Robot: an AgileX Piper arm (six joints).
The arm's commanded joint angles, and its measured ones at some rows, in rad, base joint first. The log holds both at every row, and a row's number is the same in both.
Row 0, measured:
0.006 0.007 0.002 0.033 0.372 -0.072
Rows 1 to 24, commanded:
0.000 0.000 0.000 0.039 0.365 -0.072
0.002 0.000 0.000 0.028 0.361 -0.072
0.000 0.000 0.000 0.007 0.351 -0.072
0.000 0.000 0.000 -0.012 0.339 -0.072
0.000 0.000 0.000 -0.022 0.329 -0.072
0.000 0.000 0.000 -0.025 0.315 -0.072
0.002 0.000 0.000 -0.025 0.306 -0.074
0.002 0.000 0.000 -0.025 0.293 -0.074
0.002 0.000 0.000 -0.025 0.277 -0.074
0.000 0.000 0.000 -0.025 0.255 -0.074
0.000 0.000 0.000 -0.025 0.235 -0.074
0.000 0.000 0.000 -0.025 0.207 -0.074
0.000 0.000 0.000 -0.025 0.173 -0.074
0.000 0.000 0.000 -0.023 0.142 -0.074
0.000 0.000 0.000 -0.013 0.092 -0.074
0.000 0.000 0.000 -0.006 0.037 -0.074
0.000 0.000 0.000 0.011 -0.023 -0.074
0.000 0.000 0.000 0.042 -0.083 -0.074
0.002 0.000 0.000 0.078 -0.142 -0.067
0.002 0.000 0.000 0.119 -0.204 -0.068
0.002 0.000 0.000 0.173 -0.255 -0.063
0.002 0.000 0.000 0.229 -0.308 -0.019
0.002 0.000 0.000 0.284 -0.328 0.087
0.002 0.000 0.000 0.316 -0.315 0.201
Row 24, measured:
0.006 0.007 0.002 0.151 -0.205 -0.041
